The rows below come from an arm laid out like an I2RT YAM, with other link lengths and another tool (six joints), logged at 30 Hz.
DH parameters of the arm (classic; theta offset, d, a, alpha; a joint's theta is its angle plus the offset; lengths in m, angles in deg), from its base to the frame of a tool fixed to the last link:
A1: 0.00 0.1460 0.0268 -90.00
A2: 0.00 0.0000 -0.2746 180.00
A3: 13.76 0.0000 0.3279 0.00
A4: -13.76 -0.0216 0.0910 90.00
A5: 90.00 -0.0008 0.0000 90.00
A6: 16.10 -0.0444 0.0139 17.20
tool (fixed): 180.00 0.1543 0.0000 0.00
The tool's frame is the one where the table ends.
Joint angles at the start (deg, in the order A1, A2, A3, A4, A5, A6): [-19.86 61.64 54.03 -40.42 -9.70 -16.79]
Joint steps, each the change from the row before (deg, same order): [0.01 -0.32 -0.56 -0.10 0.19 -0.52]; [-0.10 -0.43 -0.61 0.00 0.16 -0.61]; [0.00 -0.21 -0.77 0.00 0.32 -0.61]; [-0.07 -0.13 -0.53 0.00 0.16 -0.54]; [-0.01 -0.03 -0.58 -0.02 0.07 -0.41]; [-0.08 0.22 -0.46 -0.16 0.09 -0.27]
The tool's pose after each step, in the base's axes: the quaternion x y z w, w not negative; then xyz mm. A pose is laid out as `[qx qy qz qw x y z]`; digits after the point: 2 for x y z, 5 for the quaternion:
[0.69406 0.52134 0.34616 0.35589 371.32 -106.56 306.16]
[0.69227 0.52499 0.34329 0.35679 369.32 -106.34 303.76]
[0.69172 0.52979 0.33808 0.35573 367.74 -105.87 298.61]
[0.69097 0.53357 0.33449 0.35494 366.62 -105.80 295.00]
[0.69110 0.53727 0.33118 0.35221 365.71 -105.33 290.28]
[0.69332 0.54008 0.32659 0.34780 365.06 -105.60 284.62]

